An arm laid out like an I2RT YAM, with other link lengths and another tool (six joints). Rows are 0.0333 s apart.
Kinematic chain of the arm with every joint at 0, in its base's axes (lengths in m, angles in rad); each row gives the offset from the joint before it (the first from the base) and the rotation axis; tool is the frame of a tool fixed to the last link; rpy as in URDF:
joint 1: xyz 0 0 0.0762 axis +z
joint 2: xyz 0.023 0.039 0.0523 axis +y
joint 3: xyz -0.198 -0.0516 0 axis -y
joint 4: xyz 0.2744 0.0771 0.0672 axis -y
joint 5: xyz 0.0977 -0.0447 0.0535 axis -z
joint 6: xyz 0.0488 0 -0.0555 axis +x
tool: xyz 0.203 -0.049 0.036 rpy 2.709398 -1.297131 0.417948
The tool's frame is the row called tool.
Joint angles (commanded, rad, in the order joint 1, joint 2, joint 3, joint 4, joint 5, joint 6), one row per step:
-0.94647 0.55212 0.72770 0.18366 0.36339 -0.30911
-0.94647 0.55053 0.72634 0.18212 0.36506 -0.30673
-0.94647 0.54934 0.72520 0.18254 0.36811 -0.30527
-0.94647 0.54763 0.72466 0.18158 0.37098 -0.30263
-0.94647 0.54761 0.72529 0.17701 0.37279 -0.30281
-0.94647 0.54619 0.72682 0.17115 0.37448 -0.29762
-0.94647 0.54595 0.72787 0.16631 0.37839 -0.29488
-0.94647 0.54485 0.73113 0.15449 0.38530 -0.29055
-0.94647 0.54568 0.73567 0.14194 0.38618 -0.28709
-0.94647 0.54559 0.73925 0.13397 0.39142 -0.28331
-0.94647 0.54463 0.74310 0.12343 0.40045 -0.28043
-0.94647 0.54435 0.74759 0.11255 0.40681 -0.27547
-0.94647 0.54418 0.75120 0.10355 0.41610 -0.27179
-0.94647 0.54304 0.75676 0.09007 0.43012 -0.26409
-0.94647 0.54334 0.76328 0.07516 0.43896 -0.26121
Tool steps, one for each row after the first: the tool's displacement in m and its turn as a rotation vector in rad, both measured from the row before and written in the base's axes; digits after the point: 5 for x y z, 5 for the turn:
-0.00050 -0.00013 -0.00075 0.00193 -0.00189 -0.00078
-0.00093 0.00002 -0.00025 0.00057 -0.00248 -0.00238
-0.00102 0.00012 -0.00016 0.00099 -0.00337 -0.00182
-0.00013 -0.00049 -0.00102 0.00351 0.00194 -0.00175
-0.00065 -0.00015 -0.00058 0.00382 -0.00356 0.00009
-0.00086 -0.00049 -0.00099 0.00425 -0.00154 -0.00280
-0.00159 -0.00072 -0.00165 0.00832 -0.00154 -0.00515
0.00021 -0.00088 -0.00160 0.00805 0.00172 0.00023
-0.00135 -0.00038 -0.00067 0.00525 -0.00239 -0.00382
-0.00228 -0.00043 -0.00106 0.00690 -0.00168 -0.00771
-0.00163 -0.00047 -0.00104 0.00707 -0.00270 -0.00461
-0.00232 -0.00048 -0.00109 0.00659 -0.00273 -0.00780
-0.00382 -0.00041 -0.00132 0.00933 -0.00675 -0.01124
-0.00208 -0.00054 -0.00132 0.00905 0.00023 -0.00768

